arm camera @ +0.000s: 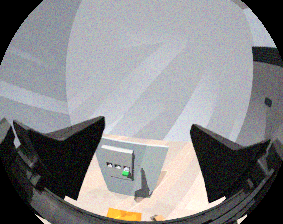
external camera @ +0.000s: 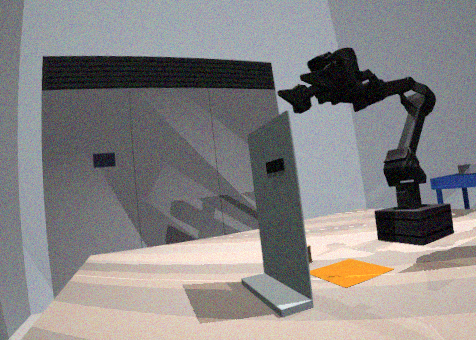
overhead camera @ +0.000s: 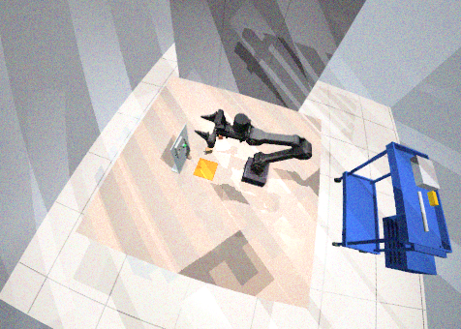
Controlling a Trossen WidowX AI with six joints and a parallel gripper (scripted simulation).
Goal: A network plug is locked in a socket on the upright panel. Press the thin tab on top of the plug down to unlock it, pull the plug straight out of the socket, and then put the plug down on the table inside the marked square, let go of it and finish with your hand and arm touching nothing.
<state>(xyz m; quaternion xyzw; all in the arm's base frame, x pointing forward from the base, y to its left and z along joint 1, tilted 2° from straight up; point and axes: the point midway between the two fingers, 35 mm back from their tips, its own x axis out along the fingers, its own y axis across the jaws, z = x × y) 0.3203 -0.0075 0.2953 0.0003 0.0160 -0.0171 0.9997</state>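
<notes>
My gripper tip is 8 cm short of the network plug, 3 cm to the right of it and 17 cm above it. Round my gripper tip: orange marked square (5 cm behind, 4 cm to the left, 38 cm below); then grey panel (10 cm ahead, 4 cm to the left, 25 cm below).
</notes>
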